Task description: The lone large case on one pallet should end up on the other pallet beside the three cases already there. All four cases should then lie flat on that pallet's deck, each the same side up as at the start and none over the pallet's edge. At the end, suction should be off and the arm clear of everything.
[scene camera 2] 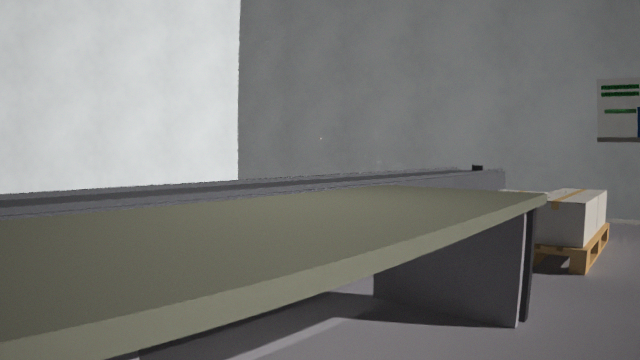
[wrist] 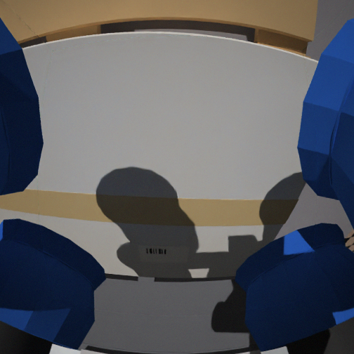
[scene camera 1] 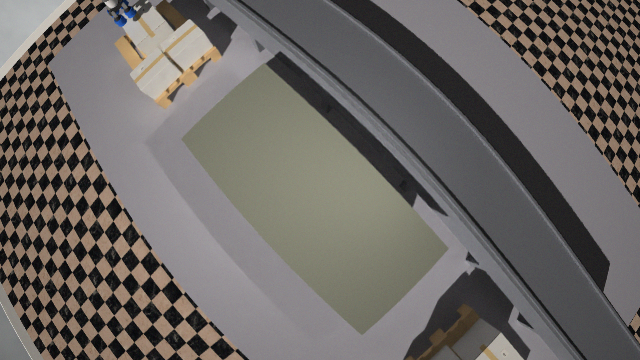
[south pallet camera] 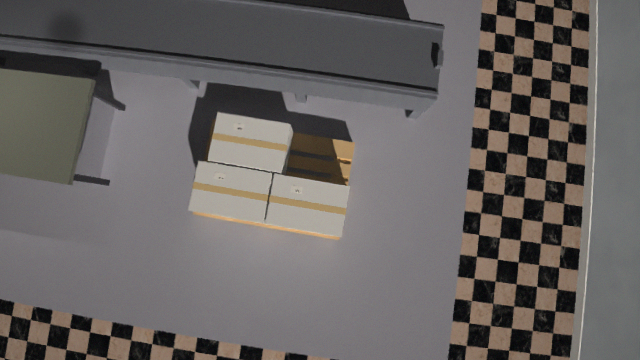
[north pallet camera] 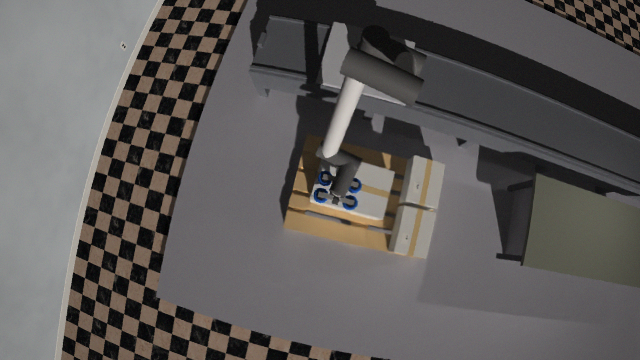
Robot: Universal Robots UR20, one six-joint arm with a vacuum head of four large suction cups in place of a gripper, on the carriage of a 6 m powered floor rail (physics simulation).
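Places are measured from the arm's base along level axes (x ahead, y left, z up), in millimetres.
Pixels of known places: end effector, tool point: [scene camera 1: 123, 13].
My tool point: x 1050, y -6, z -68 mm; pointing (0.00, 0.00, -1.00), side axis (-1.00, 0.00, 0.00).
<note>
Ahead of a thing's pixels: the offset from my tool point to its middle. "spot": to the spot under its first point. Level surfaces: height alone.
The large white case with a tan tape band {109 mm left, 81 mm back, 224 mm down} [scene camera 1: 135, 37] [north pallet camera: 370, 205] [wrist: 170, 115] lies flat on the north pallet {spot: 67 mm right, 270 mm ahead, 357 mm down} [scene camera 1: 127, 50] [north pallet camera: 310, 220] [wrist: 200, 10]. My suction head [scene camera 1: 125, 15] [north pallet camera: 337, 190] [wrist: 172, 200] is over this case, toward its left end in the north pallet view. It is open; its shadow falls on the case top, and the cups look a little above it. On the south pallet [south pallet camera: 320, 145] [scene camera 2: 577, 260] [scene camera 1: 467, 312] lie three cases, one [south pallet camera: 250, 157] at the rail side and two [south pallet camera: 225, 205] [south pallet camera: 305, 220] along the front. The rail-side right corner of its deck is bare.
Two narrower-looking cases {676 mm left, 254 mm back, 250 mm down} [north pallet camera: 422, 180] {676 mm left, 153 mm ahead, 253 mm down} [north pallet camera: 412, 230] lie on the north pallet's right end. A green table {28 mm up} [scene camera 1: 315, 200] [scene camera 2: 250, 240] [north pallet camera: 580, 230] [south pallet camera: 40, 125] stands between the pallets. The floor rail [scene camera 1: 425, 125] [north pallet camera: 500, 110] [south pallet camera: 250, 45] runs behind both pallets.
</note>
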